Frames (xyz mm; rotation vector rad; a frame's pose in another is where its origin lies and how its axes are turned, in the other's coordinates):
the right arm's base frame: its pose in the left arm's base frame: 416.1 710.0 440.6 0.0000 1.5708 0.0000
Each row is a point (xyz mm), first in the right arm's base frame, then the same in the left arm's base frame.
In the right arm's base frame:
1: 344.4 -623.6 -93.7
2: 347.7 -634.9 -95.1
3: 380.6 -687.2 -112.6
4: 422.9 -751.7 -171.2
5: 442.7 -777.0 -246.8
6: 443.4 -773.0 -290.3
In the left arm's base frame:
1: 322.4 86.4 96.2
2: 321.0 75.1 92.9
3: 303.5 22.8 60.0
4: 244.9 -41.7 17.7
5: 169.3 -67.0 -2.1
6: 125.8 -63.0 -2.8

